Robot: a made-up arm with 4 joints. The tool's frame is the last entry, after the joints.
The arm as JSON. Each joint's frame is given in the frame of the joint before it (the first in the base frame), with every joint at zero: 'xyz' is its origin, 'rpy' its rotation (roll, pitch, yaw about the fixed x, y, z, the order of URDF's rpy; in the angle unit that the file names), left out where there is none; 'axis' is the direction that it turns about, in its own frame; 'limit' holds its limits. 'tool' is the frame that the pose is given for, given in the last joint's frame.
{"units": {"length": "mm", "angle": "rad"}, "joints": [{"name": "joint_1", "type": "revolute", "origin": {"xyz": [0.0, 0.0, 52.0]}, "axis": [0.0, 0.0, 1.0], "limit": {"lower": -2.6, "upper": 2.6}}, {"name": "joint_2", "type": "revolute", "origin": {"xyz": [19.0, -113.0, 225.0], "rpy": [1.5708, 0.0, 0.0]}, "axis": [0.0, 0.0, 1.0], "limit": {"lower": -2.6, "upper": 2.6}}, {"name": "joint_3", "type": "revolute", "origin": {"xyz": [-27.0, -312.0, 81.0], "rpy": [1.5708, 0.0, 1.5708]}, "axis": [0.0, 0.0, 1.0], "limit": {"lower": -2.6, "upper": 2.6}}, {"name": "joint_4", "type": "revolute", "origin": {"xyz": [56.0, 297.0, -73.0], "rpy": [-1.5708, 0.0, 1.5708]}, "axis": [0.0, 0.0, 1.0], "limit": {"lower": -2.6, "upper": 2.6}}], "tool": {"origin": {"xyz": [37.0, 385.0, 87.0], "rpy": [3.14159, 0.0, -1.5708]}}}
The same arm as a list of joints. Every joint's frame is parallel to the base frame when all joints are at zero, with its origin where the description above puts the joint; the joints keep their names.
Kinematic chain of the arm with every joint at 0, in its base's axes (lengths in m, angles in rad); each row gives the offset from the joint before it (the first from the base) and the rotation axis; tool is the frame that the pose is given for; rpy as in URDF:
joint_1: xyz 0 0 0.052 axis +z
joint_2: xyz 0.019 -0.113 0.225 axis -y
joint_3: xyz -0.027 -0.081 -0.312 axis +x
joint_4: xyz -0.073 -0.297 0.056 axis -z
tool: xyz -0.385 -0.037 -0.087 rpy 0 0 0
Joint limits (rad, base to tool): -2.6..2.6 -2.6..2.6 -2.6..2.6 -2.6..2.6

